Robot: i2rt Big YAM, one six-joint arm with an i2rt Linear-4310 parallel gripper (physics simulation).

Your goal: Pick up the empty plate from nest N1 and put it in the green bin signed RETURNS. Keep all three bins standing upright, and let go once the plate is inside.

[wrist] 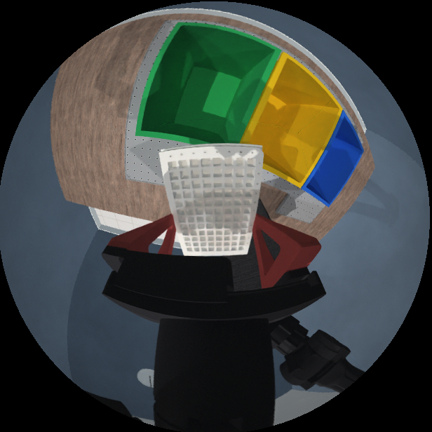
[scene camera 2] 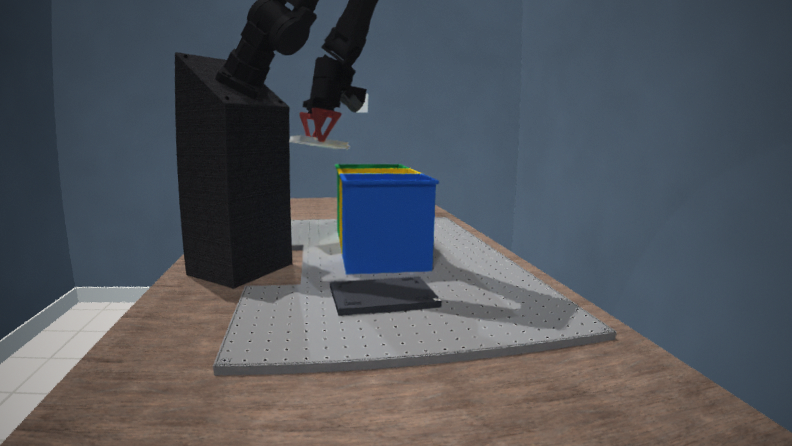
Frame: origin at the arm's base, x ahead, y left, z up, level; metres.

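Where they show: gripper, fingertip midpoint: [scene camera 2: 315, 142]; arm's base at its link origin: [scene camera 2: 240, 80].
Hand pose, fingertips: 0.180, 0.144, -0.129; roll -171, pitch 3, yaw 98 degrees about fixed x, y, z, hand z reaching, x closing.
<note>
Things, the pixels of their top centre, and the offset from my fingertips, as dx, dy, dz. "*": a spot on its surface instead. Level surfaces: height alone.
- white plate at a spot on its surface: [scene camera 2: 335, 144] * +0.041, -0.037, -0.005
- green bin at a spot on its surface: [scene camera 2: 369, 166] * +0.163, +0.083, -0.069
- dark nest at its top centre: [scene camera 2: 382, 289] +0.035, -0.410, -0.228
- yellow bin at a spot on its surface: [scene camera 2: 382, 171] * +0.155, -0.051, -0.070
- blue bin at its top centre: [scene camera 2: 386, 176] +0.100, -0.234, -0.063
- grey perforated board at its surface level: dz -0.242
My gripper [scene camera 2: 320, 138] [wrist: 213, 217] is shut on the white plate [scene camera 2: 335, 144] [wrist: 212, 192], with a red finger at each side of it. The plate hangs above the level of the bin rims, slightly tilted in scene camera 2, and shows a grid of wells in the wrist view. The green bin [scene camera 2: 369, 166] [wrist: 200, 90] stands upright at the far end of the row; its open top shows beyond the plate's far edge in the wrist view. Its sign does not show. The dark nest [scene camera 2: 385, 295] in front of the blue bin holds no plate.
The yellow bin [scene camera 2: 382, 171] [wrist: 295, 120] and the blue bin [scene camera 2: 387, 224] [wrist: 337, 162] stand upright in a row beside the green one, on the grey perforated board [scene camera 2: 354, 343] [wrist: 142, 160]. The black arm pedestal [scene camera 2: 232, 182] stands left of the bins in scene camera 2.
</note>
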